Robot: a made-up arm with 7 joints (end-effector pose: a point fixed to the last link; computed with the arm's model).
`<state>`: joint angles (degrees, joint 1 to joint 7).
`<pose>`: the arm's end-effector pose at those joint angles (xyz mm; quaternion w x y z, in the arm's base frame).
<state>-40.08 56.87 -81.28 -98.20 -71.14 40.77 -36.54</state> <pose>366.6 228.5 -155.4 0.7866 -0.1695 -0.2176 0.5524</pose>
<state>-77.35 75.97 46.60 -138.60 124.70 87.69 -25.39</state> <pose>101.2 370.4 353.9 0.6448 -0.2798 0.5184 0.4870</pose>
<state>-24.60 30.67 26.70 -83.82 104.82 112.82 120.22</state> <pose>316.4 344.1 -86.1 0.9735 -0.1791 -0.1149 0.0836</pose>
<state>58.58 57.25 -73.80 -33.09 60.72 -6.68 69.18</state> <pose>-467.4 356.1 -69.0 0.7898 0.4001 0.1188 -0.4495</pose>
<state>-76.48 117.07 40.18 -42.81 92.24 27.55 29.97</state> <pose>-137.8 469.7 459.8 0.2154 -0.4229 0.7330 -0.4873</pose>
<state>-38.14 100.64 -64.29 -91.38 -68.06 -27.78 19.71</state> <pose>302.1 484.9 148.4 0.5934 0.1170 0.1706 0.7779</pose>
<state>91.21 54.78 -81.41 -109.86 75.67 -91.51 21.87</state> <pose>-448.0 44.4 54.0 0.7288 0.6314 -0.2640 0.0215</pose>
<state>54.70 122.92 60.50 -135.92 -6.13 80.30 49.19</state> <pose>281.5 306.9 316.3 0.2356 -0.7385 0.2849 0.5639</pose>
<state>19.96 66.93 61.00 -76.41 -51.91 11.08 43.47</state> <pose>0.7 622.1 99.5 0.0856 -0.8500 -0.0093 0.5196</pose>
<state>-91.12 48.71 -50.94 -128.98 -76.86 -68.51 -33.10</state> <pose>389.6 -28.3 263.1 0.8419 0.1225 -0.4274 -0.3058</pose>
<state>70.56 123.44 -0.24 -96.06 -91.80 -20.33 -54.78</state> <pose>229.2 478.4 94.5 0.7772 0.6205 -0.0696 0.0784</pose>
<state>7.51 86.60 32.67 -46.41 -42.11 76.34 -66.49</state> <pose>120.7 593.0 207.7 0.4223 0.0090 0.4857 -0.7653</pose>
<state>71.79 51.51 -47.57 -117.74 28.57 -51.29 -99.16</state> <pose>-289.7 190.6 -103.2 0.2852 -0.3957 0.5511 0.6770</pose>
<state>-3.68 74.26 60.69 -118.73 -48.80 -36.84 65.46</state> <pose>150.4 480.3 292.5 0.6702 -0.5382 0.3307 0.3896</pose>
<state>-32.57 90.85 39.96 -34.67 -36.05 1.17 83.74</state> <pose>144.1 631.7 265.7 0.0236 -0.9423 0.3330 -0.0254</pose>
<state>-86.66 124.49 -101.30 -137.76 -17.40 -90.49 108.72</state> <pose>105.9 368.1 131.6 0.0803 -0.4070 -0.7703 -0.4843</pose>
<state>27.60 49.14 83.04 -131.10 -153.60 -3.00 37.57</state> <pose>-98.8 414.4 124.2 0.2913 -0.2428 -0.7073 0.5966</pose>
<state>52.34 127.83 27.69 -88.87 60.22 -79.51 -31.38</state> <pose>412.7 365.5 301.8 0.6782 -0.3887 0.5394 0.3131</pose>
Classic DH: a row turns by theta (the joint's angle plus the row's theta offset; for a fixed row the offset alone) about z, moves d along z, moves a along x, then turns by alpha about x. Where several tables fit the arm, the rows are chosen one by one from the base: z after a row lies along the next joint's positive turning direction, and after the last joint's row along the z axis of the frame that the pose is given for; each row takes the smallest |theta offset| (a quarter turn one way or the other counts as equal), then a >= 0, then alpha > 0; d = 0 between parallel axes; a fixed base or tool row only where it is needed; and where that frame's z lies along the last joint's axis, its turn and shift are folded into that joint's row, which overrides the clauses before.
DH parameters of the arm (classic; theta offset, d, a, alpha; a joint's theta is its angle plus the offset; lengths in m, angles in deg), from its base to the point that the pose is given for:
base (fixed): 0 0.1189 0.0161 -70
joint 1: -90 0.0014 0.0018 -90
joint 2: 70 -0.0109 -0.0284 90
joint 3: 90 -0.4497 0.0703 -90
joint 4: 0 0.0178 -0.042 90
joint 5: 0 -0.1662 0.0252 -90
joint 6: 0 -0.0269 -0.0229 90
joint 7: 69.26 -0.0375 0.0152 -57.55
tool (fixed): -165.47 0.0439 0 0

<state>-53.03 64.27 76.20 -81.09 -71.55 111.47 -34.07</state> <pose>196.6 502.6 206.5 0.7898 0.5919 0.0172 -0.1600</pose>
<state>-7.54 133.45 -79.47 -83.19 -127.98 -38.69 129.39</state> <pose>92.0 558.0 375.2 0.1968 -0.1527 0.1265 -0.9602</pose>
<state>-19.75 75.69 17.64 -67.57 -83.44 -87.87 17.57</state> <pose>330.6 551.0 154.8 0.6088 -0.0078 0.3057 0.7320</pose>
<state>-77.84 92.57 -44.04 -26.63 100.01 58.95 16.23</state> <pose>230.8 498.9 318.4 0.5221 0.6162 -0.5881 -0.0427</pose>
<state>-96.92 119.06 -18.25 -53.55 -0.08 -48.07 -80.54</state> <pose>-83.2 460.2 481.6 0.4283 -0.4573 -0.7110 0.3192</pose>
